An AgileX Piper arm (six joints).
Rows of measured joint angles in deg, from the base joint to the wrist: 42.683 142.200 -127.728 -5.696 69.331 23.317; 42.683 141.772 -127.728 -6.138 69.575 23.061; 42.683 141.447 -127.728 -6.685 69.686 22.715; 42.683 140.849 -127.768 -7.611 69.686 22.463; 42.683 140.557 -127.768 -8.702 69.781 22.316; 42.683 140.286 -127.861 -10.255 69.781 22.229; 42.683 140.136 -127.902 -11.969 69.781 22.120; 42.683 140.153 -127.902 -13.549 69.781 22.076; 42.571 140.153 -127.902 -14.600 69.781 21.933; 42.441 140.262 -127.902 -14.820 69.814 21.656; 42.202 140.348 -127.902 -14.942 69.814 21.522; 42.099 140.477 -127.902 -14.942 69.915 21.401; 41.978 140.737 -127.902 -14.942 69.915 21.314; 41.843 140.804 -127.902 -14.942 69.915 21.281
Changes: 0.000 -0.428 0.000 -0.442 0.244 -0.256; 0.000 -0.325 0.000 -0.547 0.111 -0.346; 0.000 -0.598 -0.040 -0.926 0.000 -0.252; 0.000 -0.292 0.000 -1.091 0.095 -0.147; 0.000 -0.271 -0.093 -1.553 0.000 -0.087; 0.000 -0.150 -0.041 -1.714 0.000 -0.109; 0.000 0.017 0.000 -1.580 0.000 -0.044; -0.112 0.000 0.000 -1.051 0.000 -0.143; -0.130 0.109 0.000 -0.220 0.033 -0.277; -0.239 0.086 0.000 -0.122 0.000 -0.134; -0.103 0.129 0.000 0.000 0.101 -0.121; -0.121 0.260 0.000 0.000 0.000 -0.087; -0.135 0.067 0.000 0.000 0.000 -0.033
